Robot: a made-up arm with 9 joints. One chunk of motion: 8 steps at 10 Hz.
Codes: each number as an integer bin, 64 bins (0 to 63) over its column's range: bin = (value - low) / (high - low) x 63, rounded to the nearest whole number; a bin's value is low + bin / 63 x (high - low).
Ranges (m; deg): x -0.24..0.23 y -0.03..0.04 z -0.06..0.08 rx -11..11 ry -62..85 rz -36..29
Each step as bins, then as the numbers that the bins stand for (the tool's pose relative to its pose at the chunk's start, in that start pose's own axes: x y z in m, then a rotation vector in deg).
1 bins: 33 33 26 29 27 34
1 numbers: 0.0062 0.0067 -0.0022 -0.87 1.00 -0.92
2 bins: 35 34 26 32 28 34
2 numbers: 0.0211 0.0078 -0.0022 0.17 3.33 -0.92
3 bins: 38 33 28 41 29 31
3 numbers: 0.0435 0.0067 0.0022 3.32 5.67 -4.02
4 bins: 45 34 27 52 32 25
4 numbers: 0.0957 0.0078 0.0000 7.16 12.67 -10.21
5 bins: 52 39 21 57 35 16
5 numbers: 0.1479 0.0133 -0.0133 8.90 19.67 -19.49
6 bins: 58 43 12 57 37 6
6 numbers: 0.1927 0.0178 -0.0333 8.90 24.33 -29.81
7 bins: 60 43 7 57 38 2
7 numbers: 0.2076 0.0178 -0.0444 8.90 26.67 -33.94
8 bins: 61 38 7 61 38 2
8 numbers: 0.2151 0.0122 -0.0444 10.30 26.67 -33.94
